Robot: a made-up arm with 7 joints. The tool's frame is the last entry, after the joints.
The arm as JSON. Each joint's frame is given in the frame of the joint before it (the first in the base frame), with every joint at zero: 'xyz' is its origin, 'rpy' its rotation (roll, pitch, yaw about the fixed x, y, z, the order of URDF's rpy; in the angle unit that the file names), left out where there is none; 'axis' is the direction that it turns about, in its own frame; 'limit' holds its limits. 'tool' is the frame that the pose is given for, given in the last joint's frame.
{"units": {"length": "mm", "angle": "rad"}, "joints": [
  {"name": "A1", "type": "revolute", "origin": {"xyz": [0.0, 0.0, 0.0], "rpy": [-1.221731, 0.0, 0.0]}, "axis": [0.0, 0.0, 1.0], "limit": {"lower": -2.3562, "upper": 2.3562}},
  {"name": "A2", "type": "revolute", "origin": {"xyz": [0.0, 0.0, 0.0], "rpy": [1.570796, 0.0, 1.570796]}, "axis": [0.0, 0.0, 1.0], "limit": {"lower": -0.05, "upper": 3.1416}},
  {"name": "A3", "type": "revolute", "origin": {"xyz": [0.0, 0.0, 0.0], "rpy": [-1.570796, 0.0, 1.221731]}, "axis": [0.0, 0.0, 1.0], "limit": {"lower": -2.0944, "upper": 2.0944}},
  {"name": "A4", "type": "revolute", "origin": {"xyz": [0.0, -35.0, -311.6], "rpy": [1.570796, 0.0, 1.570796]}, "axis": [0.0, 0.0, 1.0], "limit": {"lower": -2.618, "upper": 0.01}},
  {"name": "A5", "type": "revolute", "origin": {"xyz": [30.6, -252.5, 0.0], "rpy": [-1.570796, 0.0, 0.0]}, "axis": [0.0, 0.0, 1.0], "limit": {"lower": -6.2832, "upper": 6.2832}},
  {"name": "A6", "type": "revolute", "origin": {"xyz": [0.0, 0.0, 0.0], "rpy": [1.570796, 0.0, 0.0]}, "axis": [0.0, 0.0, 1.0], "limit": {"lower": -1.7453, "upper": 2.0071}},
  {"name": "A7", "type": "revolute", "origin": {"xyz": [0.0, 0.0, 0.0], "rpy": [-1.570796, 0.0, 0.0]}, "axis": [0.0, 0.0, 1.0], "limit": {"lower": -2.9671, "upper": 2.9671}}
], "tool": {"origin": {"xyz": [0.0, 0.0, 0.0], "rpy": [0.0, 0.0, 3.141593]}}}
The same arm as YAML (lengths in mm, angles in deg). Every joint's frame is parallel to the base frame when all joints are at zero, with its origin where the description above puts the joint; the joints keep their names.
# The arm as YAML. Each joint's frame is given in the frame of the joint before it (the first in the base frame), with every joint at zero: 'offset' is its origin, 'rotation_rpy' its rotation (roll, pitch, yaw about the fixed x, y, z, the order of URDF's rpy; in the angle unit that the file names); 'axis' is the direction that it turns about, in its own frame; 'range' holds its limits. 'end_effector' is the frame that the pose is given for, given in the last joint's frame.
length_unit: mm
angle_unit: deg
chain:
  - id: A1
    offset: [0.0, 0.0, 0.0]
    rotation_rpy: [0.0, 0.0, 0.0]
    axis: [0.0, 0.9397, 0.342]
    range: [-135.0, 135.0]
  - id: A2
    offset: [0.0, 0.0, 0.0]
    rotation_rpy: [0.0, 0.0, 0.0]
    axis: "+x"
    range: [-2.86, 180.0]
  - id: A3
    offset: [0.0, 0.0, 0.0]
    rotation_rpy: [0.0, 0.0, 0.0]
    axis: "+z"
    range: [-120.0, 120.0]
  - id: A4
    offset: [35.0, 0.0, -311.6]
    rotation_rpy: [0.0, 0.0, 0.0]
    axis: "+y"
    range: [-150.0, 0.57]
  - id: A5
    offset: [-30.6, 0.0, -252.5]
    rotation_rpy: [0.0, 0.0, 0.0]
    axis: "+z"
    range: [-360.0, 360.0]
  - id: A6
    offset: [0.0, 0.0, 0.0]
    rotation_rpy: [0.0, 0.0, 0.0]
    axis: "+y"
    range: [-100.0, 115.0]
  - id: A7
    offset: [0.0, 0.0, 0.0]
    rotation_rpy: [0.0, 0.0, 0.0]
    axis: "+z"
    range: [-170.0, 170.0]
end_effector:
  offset: [0.0, 0.0, 0.0]
  rotation_rpy: [0.0, 0.0, 0.0]

